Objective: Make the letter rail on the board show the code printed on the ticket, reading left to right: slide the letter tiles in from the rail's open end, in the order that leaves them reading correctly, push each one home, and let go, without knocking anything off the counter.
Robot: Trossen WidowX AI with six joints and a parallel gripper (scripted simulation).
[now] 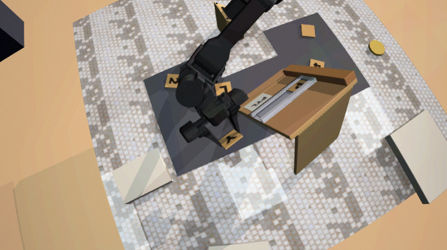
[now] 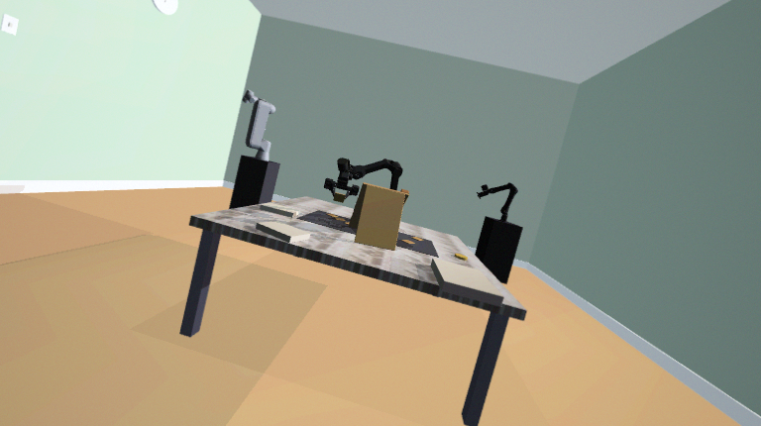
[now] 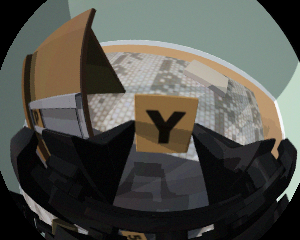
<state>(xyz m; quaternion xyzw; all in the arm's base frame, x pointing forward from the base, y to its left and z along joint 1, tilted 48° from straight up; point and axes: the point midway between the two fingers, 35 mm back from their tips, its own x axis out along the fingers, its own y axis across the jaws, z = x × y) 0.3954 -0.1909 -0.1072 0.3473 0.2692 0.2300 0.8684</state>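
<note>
Now: gripper tip right at the Y tile. The rest, counted from my gripper tip: white ticket: 8 cm behind, 13 cm to the left, 8 cm below; then L tile: 21 cm behind, 7 cm to the left, 16 cm below; then P tile: 5 cm behind, 24 cm to the left.
</note>
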